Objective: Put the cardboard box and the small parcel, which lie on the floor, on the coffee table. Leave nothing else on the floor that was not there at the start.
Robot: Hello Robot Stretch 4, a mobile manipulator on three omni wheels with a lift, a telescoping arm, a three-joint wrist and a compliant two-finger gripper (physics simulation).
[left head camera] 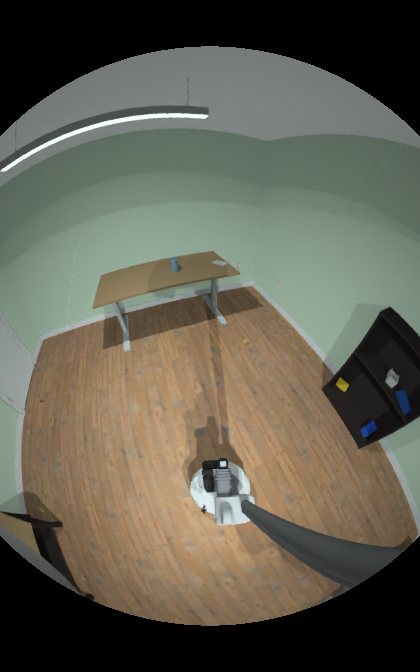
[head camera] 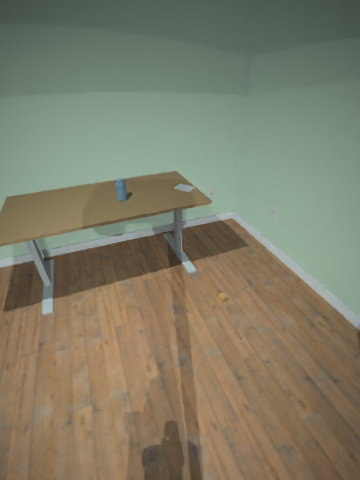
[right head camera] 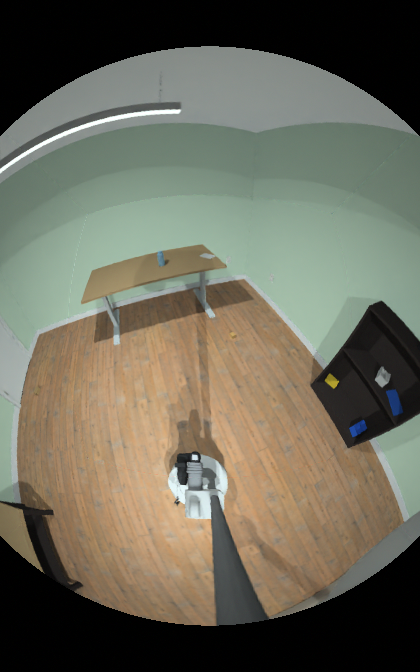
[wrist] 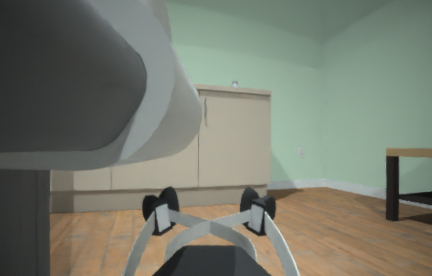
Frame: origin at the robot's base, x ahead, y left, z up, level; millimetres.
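Seen in the pictures: gripper, between the fingertips: (wrist: 209, 202).
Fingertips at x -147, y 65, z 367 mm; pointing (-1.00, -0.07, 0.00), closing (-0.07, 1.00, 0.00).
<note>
A point is followed by its place in that frame.
A small tan box (head camera: 222, 297) @[y -365, x 1458, z 23 mm] (left head camera: 245, 342) (right head camera: 232, 335) lies on the floor in front of the right end of the desk; I cannot tell if it is the cardboard box or the small parcel. A tiny brownish spot (left head camera: 42, 400) (right head camera: 37, 390) shows on the floor near the left wall, too small to identify. The coffee table (left head camera: 19, 530) (right head camera: 12, 525) (wrist: 409, 152) @[y 1140, x -1370, z 398 mm], with tan top and dark legs, stands at the lower left of the side head views and at the right of the wrist view. My gripper (wrist: 209, 202) @[y 65, x -147, z 367 mm] is open and empty, away from the box.
A desk (head camera: 60, 210) @[y 843, x 1734, z 693 mm] (left head camera: 135, 282) (right head camera: 120, 280) bears a blue bottle (head camera: 121, 190) @[y 399, x 1858, z 784 mm] and a white sheet (head camera: 184, 188) @[y -86, x 2065, z 703 mm]. A dark shelf unit (left head camera: 341, 370) (right head camera: 330, 368) with yellow, white and blue things stands at the right wall. The wrist view shows a beige cabinet (wrist: 235, 140) @[y 150, x -1886, z 472 mm].
</note>
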